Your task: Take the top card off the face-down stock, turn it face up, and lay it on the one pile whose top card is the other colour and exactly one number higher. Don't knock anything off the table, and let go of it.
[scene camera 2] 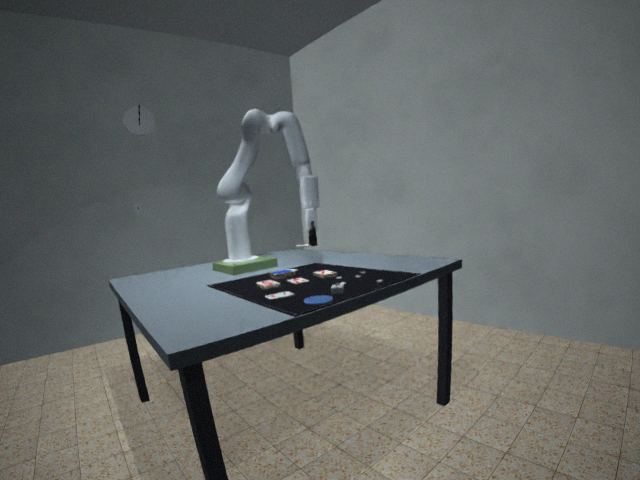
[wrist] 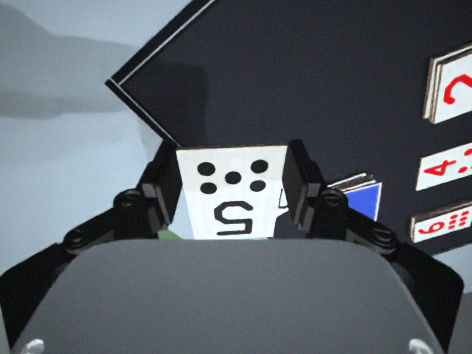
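Observation:
My gripper (scene camera 2: 312, 243) (wrist: 232, 160) is shut on a face-up white card with a black 5 (scene camera 2: 301, 245) (wrist: 233, 192), gripped by its side edges, high above the table. The face-down stock (scene camera 2: 282, 272) (wrist: 366, 201) has a blue top and shows right of the fingers in the wrist view. Farther right are a pile topped by a red 6 (scene camera 2: 267, 284) (wrist: 440, 225), a red 4 (scene camera 2: 297, 280) (wrist: 445, 167) and a pile topped by a red 2 (scene camera 2: 324, 273) (wrist: 452, 90). The right finger partly hides a white piece with a black mark (wrist: 283, 201).
The black mat (scene camera 2: 242, 289) (wrist: 310, 75) lies on the grey-blue table (scene camera 2: 206, 315) (wrist: 60, 190). Towards the near edge are a white card (scene camera 2: 279, 295), a blue disc (scene camera 2: 318, 299) and a small grey object (scene camera 2: 338, 287). Several small pale bits lie farther right. The green base (scene camera 2: 245, 265) stands behind.

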